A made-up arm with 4 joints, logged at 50 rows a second.
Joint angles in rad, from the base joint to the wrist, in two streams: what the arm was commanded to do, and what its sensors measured. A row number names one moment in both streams.
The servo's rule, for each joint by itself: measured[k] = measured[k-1] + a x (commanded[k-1-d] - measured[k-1]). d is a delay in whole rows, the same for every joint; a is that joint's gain. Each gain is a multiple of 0.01, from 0.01 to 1. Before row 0 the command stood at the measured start. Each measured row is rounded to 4 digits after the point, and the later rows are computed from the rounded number. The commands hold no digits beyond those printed.
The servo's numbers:
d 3
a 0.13 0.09 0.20 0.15
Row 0, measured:
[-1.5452 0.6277 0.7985 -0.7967]
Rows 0 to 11, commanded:
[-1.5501 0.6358 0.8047 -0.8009]
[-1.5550 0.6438 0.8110 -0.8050]
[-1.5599 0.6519 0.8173 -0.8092]
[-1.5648 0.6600 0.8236 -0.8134]
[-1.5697 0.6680 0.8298 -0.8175]
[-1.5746 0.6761 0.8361 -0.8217]
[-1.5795 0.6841 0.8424 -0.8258]
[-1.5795 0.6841 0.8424 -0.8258]
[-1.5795 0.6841 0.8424 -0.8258]
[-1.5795 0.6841 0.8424 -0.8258]
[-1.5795 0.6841 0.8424 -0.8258]
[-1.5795 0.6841 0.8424 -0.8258]
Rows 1 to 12, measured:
[-1.5452 0.6277 0.7985 -0.7967]
[-1.5452 0.6277 0.7985 -0.7967]
[-1.5452 0.6277 0.7985 -0.7967]
[-1.5458 0.6284 0.7997 -0.7973]
[-1.5470 0.6298 0.8020 -0.7985]
[-1.5487 0.6318 0.8051 -0.8001]
[-1.5508 0.6343 0.8088 -0.8021]
[-1.5533 0.6373 0.8130 -0.8044]
[-1.5561 0.6408 0.8176 -0.8070]
[-1.5591 0.6447 0.8226 -0.8098]
[-1.5618 0.6482 0.8266 -0.8122]
[-1.5641 0.6514 0.8298 -0.8142]

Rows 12 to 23, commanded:
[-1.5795 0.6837 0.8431 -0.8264]
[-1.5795 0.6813 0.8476 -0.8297]
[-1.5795 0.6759 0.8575 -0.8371]
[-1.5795 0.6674 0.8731 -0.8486]
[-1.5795 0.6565 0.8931 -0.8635]
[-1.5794 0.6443 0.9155 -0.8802]
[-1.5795 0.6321 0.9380 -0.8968]
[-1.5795 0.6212 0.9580 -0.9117]
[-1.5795 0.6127 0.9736 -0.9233]
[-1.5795 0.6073 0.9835 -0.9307]
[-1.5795 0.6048 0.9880 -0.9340]
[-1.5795 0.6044 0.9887 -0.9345]
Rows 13 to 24, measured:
[-1.5661 0.6543 0.8323 -0.8159]
[-1.5678 0.6570 0.8343 -0.8174]
[-1.5693 0.6594 0.8359 -0.8187]
[-1.5706 0.6616 0.8373 -0.8199]
[-1.5718 0.6634 0.8394 -0.8214]
[-1.5728 0.6645 0.8430 -0.8238]
[-1.5737 0.6648 0.8490 -0.8275]
[-1.5745 0.6641 0.8578 -0.8329]
[-1.5751 0.6623 0.8693 -0.8400]
[-1.5757 0.6596 0.8830 -0.8485]
[-1.5762 0.6561 0.8980 -0.8580]
[-1.5766 0.6522 0.9131 -0.8678]

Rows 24 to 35, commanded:
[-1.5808 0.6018 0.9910 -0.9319]
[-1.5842 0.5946 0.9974 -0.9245]
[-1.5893 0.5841 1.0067 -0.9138]
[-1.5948 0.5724 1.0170 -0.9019]
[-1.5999 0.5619 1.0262 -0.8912]
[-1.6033 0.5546 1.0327 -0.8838]
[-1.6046 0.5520 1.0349 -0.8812]
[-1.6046 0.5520 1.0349 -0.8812]
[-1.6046 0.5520 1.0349 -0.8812]
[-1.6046 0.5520 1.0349 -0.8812]
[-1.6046 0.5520 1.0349 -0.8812]
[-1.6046 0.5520 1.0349 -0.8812]
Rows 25 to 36, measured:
[-1.5770 0.6482 0.9272 -0.8772]
[-1.5773 0.6443 0.9394 -0.8857]
[-1.5776 0.6407 0.9493 -0.8930]
[-1.5780 0.6372 0.9576 -0.8988]
[-1.5788 0.6334 0.9656 -0.9027]
[-1.5802 0.6290 0.9738 -0.9044]
[-1.5821 0.6239 0.9824 -0.9040]
[-1.5844 0.6183 0.9912 -0.9021]
[-1.5869 0.6126 0.9995 -0.8994]
[-1.5892 0.6071 1.0066 -0.8967]
[-1.5912 0.6021 1.0123 -0.8944]
[-1.5929 0.5976 1.0168 -0.8924]

